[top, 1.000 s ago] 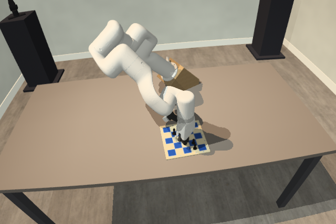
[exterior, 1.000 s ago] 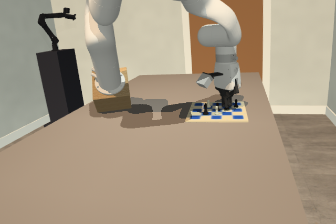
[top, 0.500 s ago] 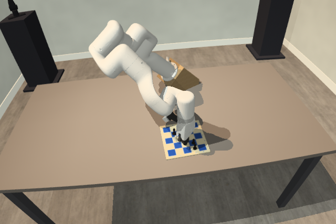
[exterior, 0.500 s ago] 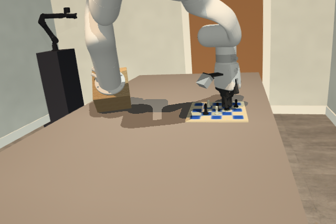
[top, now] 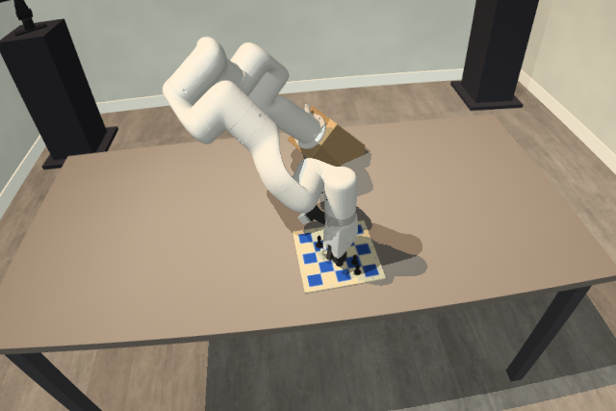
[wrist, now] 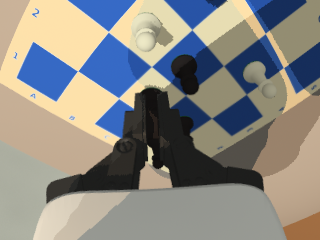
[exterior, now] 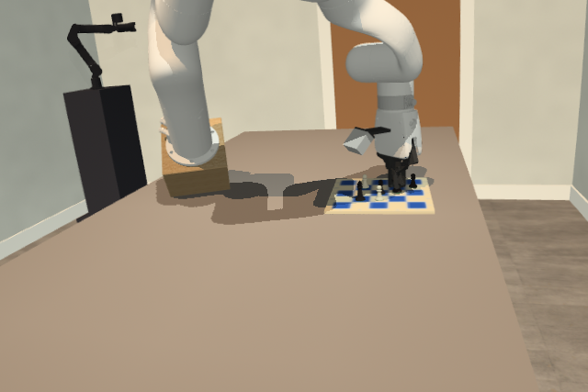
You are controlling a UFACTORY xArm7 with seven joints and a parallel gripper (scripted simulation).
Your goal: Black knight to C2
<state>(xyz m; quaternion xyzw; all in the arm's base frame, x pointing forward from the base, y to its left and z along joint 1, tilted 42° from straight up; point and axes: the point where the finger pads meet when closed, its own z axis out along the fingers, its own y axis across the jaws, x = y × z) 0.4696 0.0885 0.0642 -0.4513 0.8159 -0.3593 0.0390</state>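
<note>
Right now my hand is 2 cm above the dark chess piece. The rest, counted from my hand: blue-and-cream chessboard (4 cm behind, 4 cm below); black piece (7 cm behind, 5 cm to the right, 1 cm below).
</note>
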